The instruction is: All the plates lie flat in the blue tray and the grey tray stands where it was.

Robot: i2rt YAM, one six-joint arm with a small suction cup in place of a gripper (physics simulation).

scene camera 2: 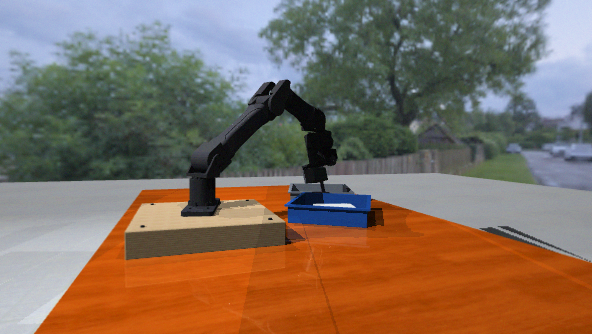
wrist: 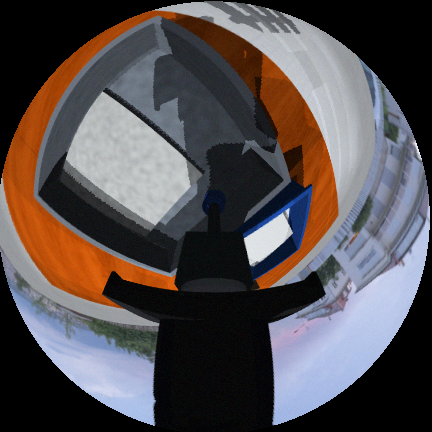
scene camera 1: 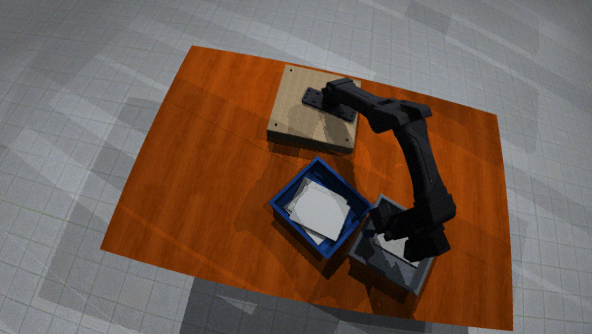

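Seen in the pictures: hand, its tool point: (scene camera 2: 326, 202) (wrist: 213, 197) (scene camera 1: 366, 234); arm's base, origin of its link: (scene camera 2: 202, 208) (scene camera 1: 329, 104).
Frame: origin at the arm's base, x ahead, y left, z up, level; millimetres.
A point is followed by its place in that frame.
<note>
My suction cup (scene camera 1: 369, 233) (wrist: 214, 201) is off and bears no plate. It hangs low at the side of the grey tray (scene camera 1: 407, 272) @[y 445, x 447, z -47 mm] (scene camera 2: 300, 189) @[y 493, x 327, z -24 mm] (wrist: 220, 65) @[y 379, x 486, z 0 mm] nearest the blue tray, beside the plate there. In scene camera 2 the cup's tip is hidden behind the blue tray. A pale plate (scene camera 1: 392, 245) @[y 369, x 384, z -41 mm] (wrist: 135, 160) @[y 383, x 372, z -41 mm] lies in the grey tray, seemingly flat, partly hidden by the arm in scene camera 1. Several overlapping white plates (scene camera 1: 320, 210) @[y 107, x 371, z -29 mm] (scene camera 2: 340, 205) @[y 157, x 401, z -29 mm] (wrist: 267, 242) @[y 94, x 372, z -29 mm] lie in the blue tray (scene camera 1: 345, 181) @[y 147, x 257, z 0 mm] (scene camera 2: 327, 217) @[y -5, x 320, z -29 mm] (wrist: 301, 220) @[y 92, x 463, z -8 mm], turned at different angles.
The two trays stand close together, corner towards side, on the orange table (scene camera 1: 190, 175) @[y -338, x 432, z -50 mm] (scene camera 2: 225, 290) @[y -371, x 79, z -50 mm]. The arm's base is bolted to a light wooden block (scene camera 1: 295, 110) @[y -104, x 77, z 0 mm] (scene camera 2: 205, 240) @[y -195, x 30, z -26 mm] behind the blue tray. The arm reaches over the grey tray.
</note>
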